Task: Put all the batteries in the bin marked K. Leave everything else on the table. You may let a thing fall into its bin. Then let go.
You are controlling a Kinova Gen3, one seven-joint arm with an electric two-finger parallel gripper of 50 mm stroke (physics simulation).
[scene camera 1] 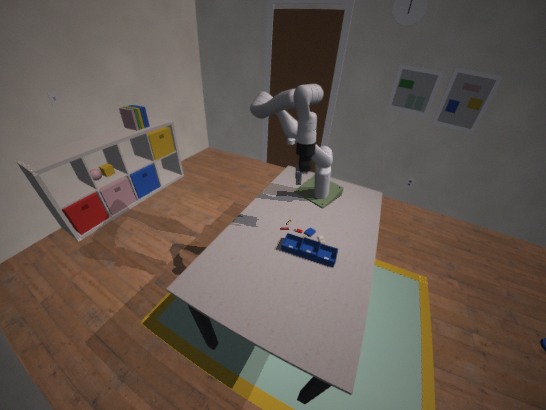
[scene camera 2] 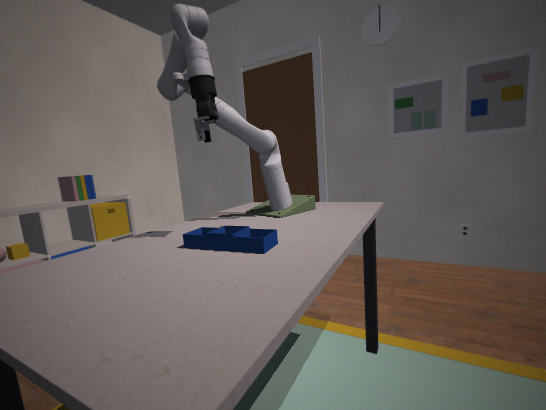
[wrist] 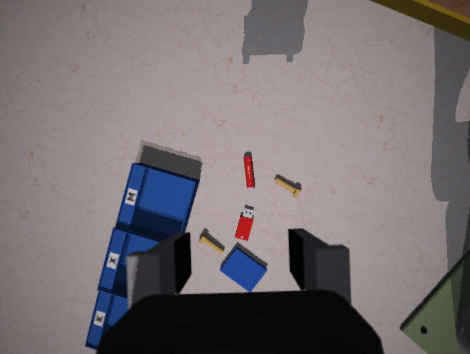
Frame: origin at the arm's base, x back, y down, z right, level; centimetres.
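Seen in the pictures: gripper, fingertip midpoint: (scene camera 1: pixel 298 181) (scene camera 2: pixel 205 141) (wrist: pixel 239 251); arm's base, origin of the base link: (scene camera 1: pixel 321 194) (scene camera 2: pixel 281 206).
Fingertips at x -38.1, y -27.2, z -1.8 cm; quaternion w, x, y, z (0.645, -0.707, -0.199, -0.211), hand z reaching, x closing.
Offsets run from my fingertips to a thing's top centre. "pt": to the spot under its first point.
One battery, a small red cylinder @(dx -0.8, dy +29.1, dz +2.8 cm) (wrist: pixel 249 171) (scene camera 1: pixel 284 228), lies on the table in front of the fingers in the wrist view. The blue three-part tray @(dx -6.6, dy +25.4, dz -14.7 cm) (wrist: pixel 188 205) (scene camera 1: pixel 308 254) (scene camera 2: pixel 225 243) has bins marked M, X and K. Bin K @(pt dx -7.4, dy +26.6, dz -25.6 cm) (wrist: pixel 93 330) (scene camera 1: pixel 326 255) is at the tray's end farthest from the battery; the gripper body hides part of it in the wrist view. My gripper (scene camera 1: pixel 298 181) (scene camera 2: pixel 203 138) (wrist: pixel 239 251) is open and empty, high above the table, and the battery is not between its fingers.
A red USB stick @(dx +2.3, dy +29.3, dz -3.2 cm) (wrist: pixel 244 227) (scene camera 1: pixel 298 230), a blue block @(dx +5.4, dy +29.1, dz -8.6 cm) (wrist: pixel 243 269) (scene camera 1: pixel 310 232), two brass bolts @(dx +4.4, dy +28.7, dz +4.1 cm) (wrist: pixel 288 185) @(dx +0.0, dy +28.7, dz -7.9 cm) (wrist: pixel 212 244) and a pale domino @(dx +4.4, dy +29.4, dz -15.9 cm) (scene camera 1: pixel 321 239) lie beside the tray. The green arm base (scene camera 1: pixel 332 192) (scene camera 2: pixel 302 202) (wrist: pixel 430 310) stands behind them.
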